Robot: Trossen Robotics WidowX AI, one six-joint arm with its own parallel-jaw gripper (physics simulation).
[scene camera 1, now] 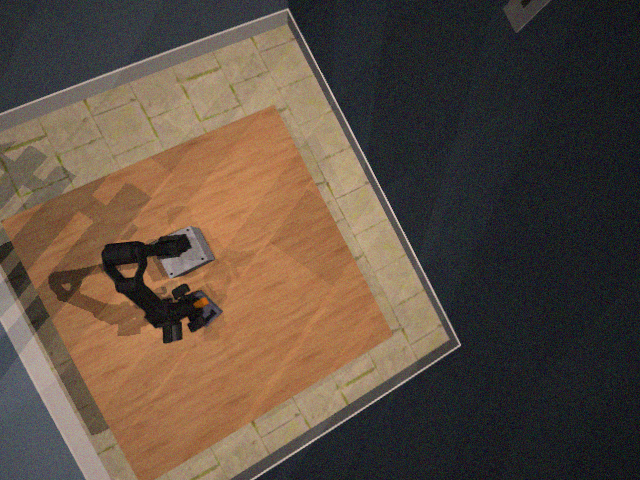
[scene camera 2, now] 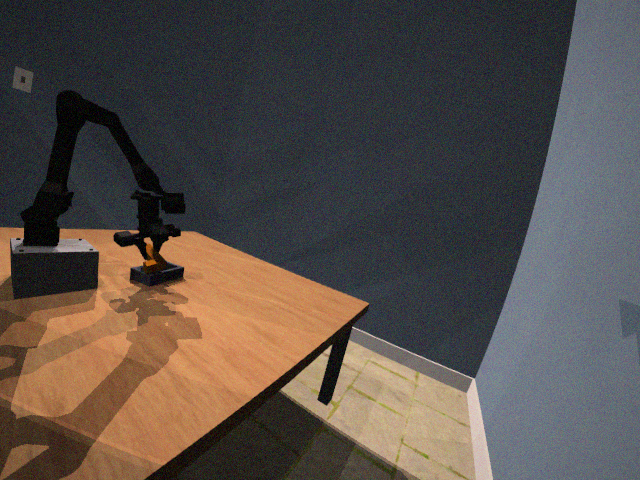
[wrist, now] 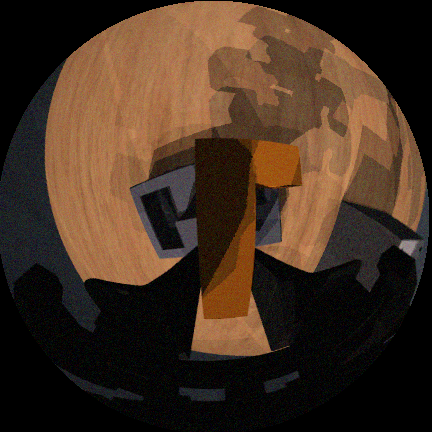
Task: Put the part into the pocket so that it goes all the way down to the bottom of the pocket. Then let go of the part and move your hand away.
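Seen in the pictures: gripper, fingertip midpoint: (scene camera 1: 200, 304) (scene camera 2: 150, 258) (wrist: 221, 249); arm's base at its link origin: (scene camera 1: 181, 243) (scene camera 2: 40, 243).
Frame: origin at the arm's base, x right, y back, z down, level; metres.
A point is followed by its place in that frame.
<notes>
The part is an orange L-shaped piece (scene camera 1: 201, 302) @(x 0.026, y -0.257, z 0.003 m) (scene camera 2: 150, 265) @(x 0.126, y -0.239, z 0.037 m) (wrist: 227, 300) @(x 0.036, y -0.257, z 0.005 m). My gripper (scene camera 1: 195, 311) @(x 0.049, y -0.266, z 0.040 m) (scene camera 2: 151, 253) @(x 0.049, y -0.266, z 0.040 m) (wrist: 221, 249) @(x 0.049, y -0.266, z 0.040 m) is shut on its long bar; the short leg sticks out to the right in the wrist view. The pocket block (scene camera 1: 215, 311) @(x 0.016, y -0.322, z 0.068 m) (scene camera 2: 171, 275) @(x 0.102, y -0.317, z 0.087 m) (wrist: 189, 235) @(x 0.040, y -0.299, z 0.069 m) is a low blue-grey block on the table under the part. In the wrist view the block is turned relative to the part, and dark pocket openings show left of the bar and below the short leg. The part stands over the block; its underside and any contact with the block are hidden.
The grey box under the arm's base (scene camera 1: 196, 258) @(x -0.030, y -0.081, z 0.003 m) (scene camera 2: 54, 272) @(x 0.100, y -0.022, z 0.047 m) (wrist: 340, 240) @(x 0.048, y -0.112, z 0.080 m) stands close to the block on the wooden table (scene camera 1: 289, 289) @(x -0.316, y -0.383, z 0.105 m) (scene camera 2: 242, 310) @(x 0.385, y -0.400, z 0.105 m) (wrist: 115, 100) @(x 0.211, y -0.439, z 0.105 m). Arm shadows lie over parts of the table. A dark wall rises behind the table in scene camera 2.
</notes>
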